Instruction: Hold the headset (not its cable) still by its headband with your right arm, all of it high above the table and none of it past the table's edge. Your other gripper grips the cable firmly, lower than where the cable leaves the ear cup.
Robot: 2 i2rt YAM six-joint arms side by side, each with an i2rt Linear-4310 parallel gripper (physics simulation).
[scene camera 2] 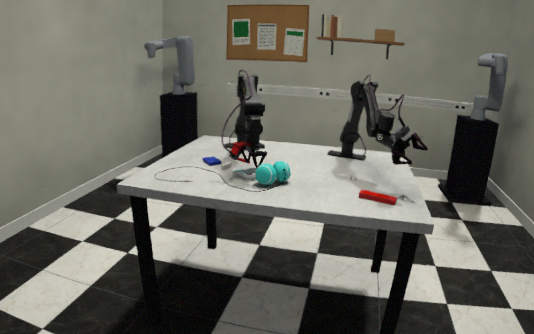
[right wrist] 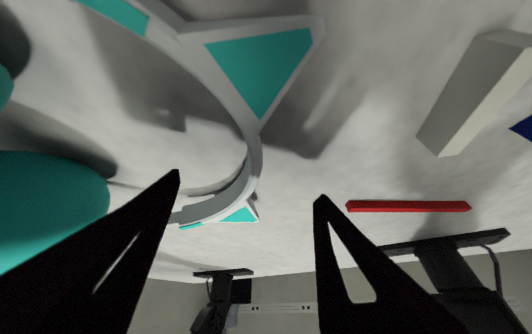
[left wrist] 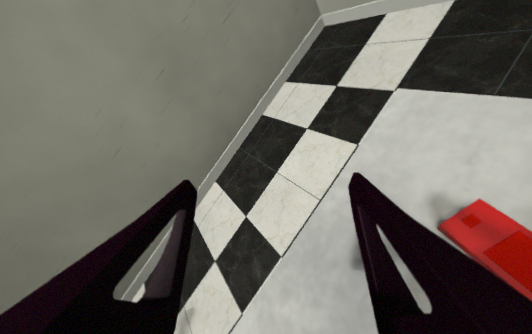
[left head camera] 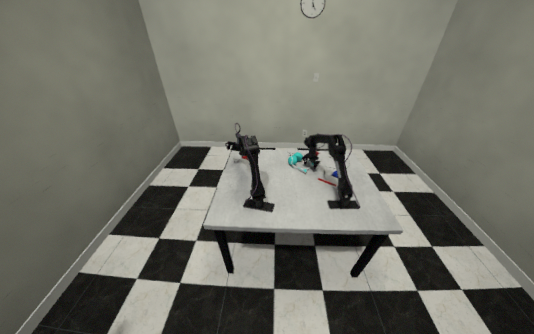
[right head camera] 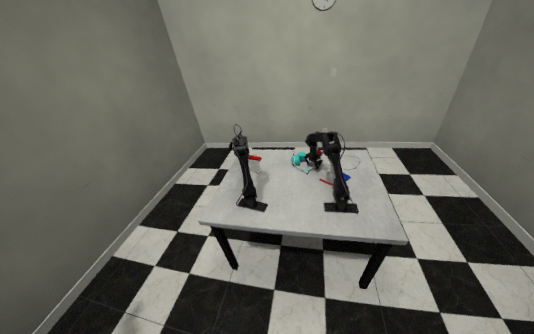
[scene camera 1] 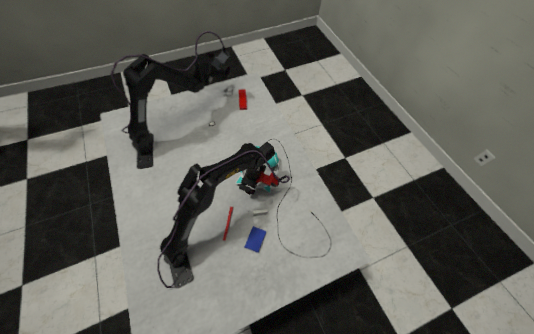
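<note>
The headset (left head camera: pixel 295 159) (right head camera: pixel 298 159) (scene camera 2: pixel 265 174) lies on the table, with teal ear cups and a grey headband (right wrist: pixel 255 155) with teal-filled triangular ears. Its thin black cable (scene camera 1: pixel 278 215) (scene camera 2: pixel 241 188) lies curved on the table. My right gripper (scene camera 2: pixel 259 162) (right wrist: pixel 255 187) is open and empty, low at the headband, which shows between and beyond its fingertips in the right wrist view. In scene camera 1 the right arm hides part of the headset. My left gripper (scene camera 2: pixel 418 155) (left wrist: pixel 267 182) is open and empty, raised near the table's side edge, far from the cable.
A red box (scene camera 1: pixel 243 99) (scene camera 2: pixel 377 197) (left wrist: pixel 502 255) lies near the table edge on the left arm's side. A red bar (scene camera 1: pixel 228 223) (right wrist: pixel 407 206), a whitish block (scene camera 1: pixel 260 212) (right wrist: pixel 470 95) and a blue block (scene camera 1: pixel 255 239) (scene camera 2: pixel 212 161) lie near the right arm.
</note>
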